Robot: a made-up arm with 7 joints. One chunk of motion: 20 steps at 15 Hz.
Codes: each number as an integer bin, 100 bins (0 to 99) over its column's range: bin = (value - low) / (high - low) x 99, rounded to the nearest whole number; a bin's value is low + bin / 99 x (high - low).
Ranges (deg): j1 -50..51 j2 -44..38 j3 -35..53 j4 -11..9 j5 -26..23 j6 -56..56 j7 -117..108
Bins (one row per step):
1: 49 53 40 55 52 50 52
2: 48 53 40 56 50 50 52
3: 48 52 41 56 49 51 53
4: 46 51 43 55 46 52 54
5: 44 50 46 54 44 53 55
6: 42 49 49 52 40 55 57
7: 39 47 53 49 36 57 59
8: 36 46 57 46 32 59 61
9: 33 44 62 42 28 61 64
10: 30 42 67 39 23 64 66
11: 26 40 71 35 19 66 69
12: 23 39 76 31 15 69 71
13: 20 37 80 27 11 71 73
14: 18 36 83 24 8 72 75
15: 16 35 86 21 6 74 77
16: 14 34 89 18 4 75 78
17: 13 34 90 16 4 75 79
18: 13 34 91 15 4 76 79
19: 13 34 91 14 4 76 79
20: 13 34 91 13 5 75 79
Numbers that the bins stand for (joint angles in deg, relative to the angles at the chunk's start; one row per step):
1: -0.01 -0.10 0.56 0.11 -0.26 0.57 1.18
2: -1.03 -0.10 0.56 0.31 -1.25 0.57 1.18
3: -1.03 -0.93 1.44 0.31 -1.75 1.70 3.45
4: -3.07 -1.76 3.22 0.11 -3.23 2.83 5.73
5: -5.11 -2.59 5.89 -0.09 -4.22 3.96 8.00
6: -7.15 -3.41 8.56 -0.49 -6.20 6.22 12.55
7: -10.21 -5.07 12.11 -1.10 -8.18 8.48 17.09
8: -13.27 -5.90 15.67 -1.71 -10.16 10.75 21.64
9: -16.33 -7.56 20.11 -2.52 -12.14 13.01 28.45
10: -19.39 -9.21 24.56 -3.12 -14.62 16.40 33.00
11: -23.47 -10.87 28.11 -3.93 -16.60 18.67 39.82
12: -26.54 -11.70 32.56 -4.74 -18.58 22.06 44.36
13: -29.60 -13.35 36.11 -5.55 -20.56 24.32 48.91
14: -31.64 -14.18 38.78 -6.15 -22.04 25.45 53.45
15: -33.68 -15.01 41.44 -6.76 -23.03 27.72 58.00
16: -35.72 -15.84 44.11 -7.36 -24.02 28.85 60.27
17: -36.74 -15.84 45.00 -7.77 -24.02 28.85 62.55
18: -36.74 -15.84 45.89 -7.97 -24.02 29.98 62.55
19: -36.74 -15.84 45.89 -8.17 -24.02 29.98 62.55
20: -36.74 -15.84 45.89 -8.37 -23.53 28.85 62.55

